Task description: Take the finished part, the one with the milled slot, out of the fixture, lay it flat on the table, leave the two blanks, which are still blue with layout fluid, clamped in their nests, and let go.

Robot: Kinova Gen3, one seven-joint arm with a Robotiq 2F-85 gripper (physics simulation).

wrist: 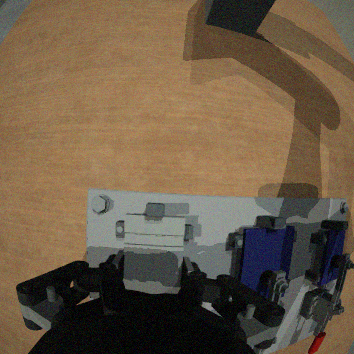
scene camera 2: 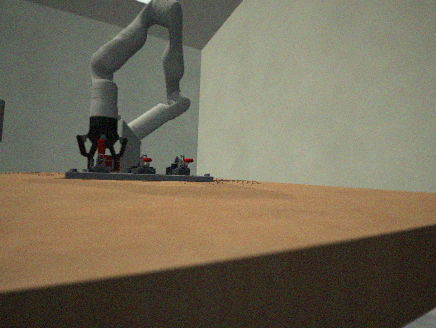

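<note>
The finished part, pale grey with a slot line across it, sits in the left nest of the fixture plate in the wrist view. My gripper points down over that nest, with one finger against each side of the part, shut on it. The part's near end is in shadow and partly hidden by the gripper. One blue blank lies clamped in the middle nest, to the right of my fingers. The other blue blank lies clamped in the right nest.
An upright red clamp handle stands in front of the gripper in the scene view. Two more red handles lie level over the other nests. A bolt sits in the plate's corner. The wooden table extends beyond the plate.
</note>
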